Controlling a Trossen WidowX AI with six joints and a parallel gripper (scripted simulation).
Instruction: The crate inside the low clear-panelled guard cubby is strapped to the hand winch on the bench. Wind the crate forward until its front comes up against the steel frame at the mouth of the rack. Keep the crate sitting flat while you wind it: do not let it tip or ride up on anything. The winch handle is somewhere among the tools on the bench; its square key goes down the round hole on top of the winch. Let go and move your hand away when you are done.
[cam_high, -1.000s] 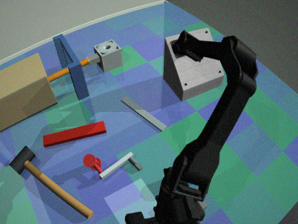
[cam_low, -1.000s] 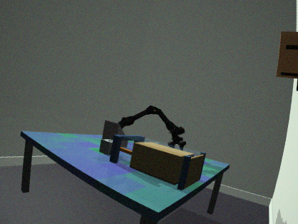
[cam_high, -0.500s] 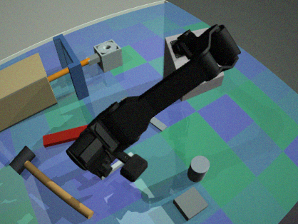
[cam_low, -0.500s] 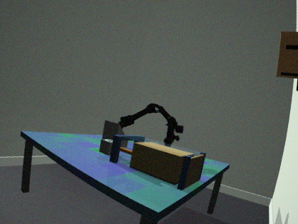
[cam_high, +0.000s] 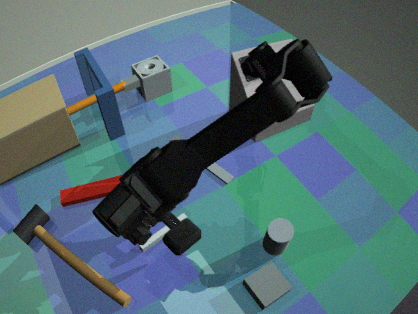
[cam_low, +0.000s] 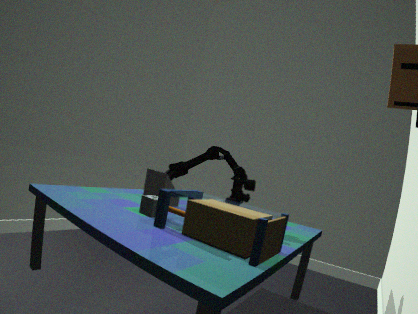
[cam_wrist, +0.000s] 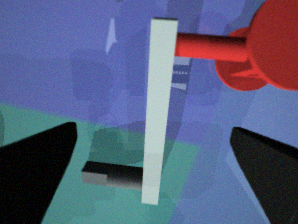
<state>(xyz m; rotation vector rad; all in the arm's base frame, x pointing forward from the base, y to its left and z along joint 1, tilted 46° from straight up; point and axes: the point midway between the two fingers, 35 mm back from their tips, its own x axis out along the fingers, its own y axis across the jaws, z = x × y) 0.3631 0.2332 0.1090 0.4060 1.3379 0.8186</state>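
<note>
Now: gripper tip 1 cm short of the crank handle, 1 cm to the left of it and 1 cm above it. From my gripper tip the other things lie so: grey flat bar: 17 cm behind, 16 cm to the right, 3 cm below; then red knob: 6 cm ahead, 2 cm to the right; then red bar: 9 cm ahead, 18 cm to the right, 3 cm below.
</note>
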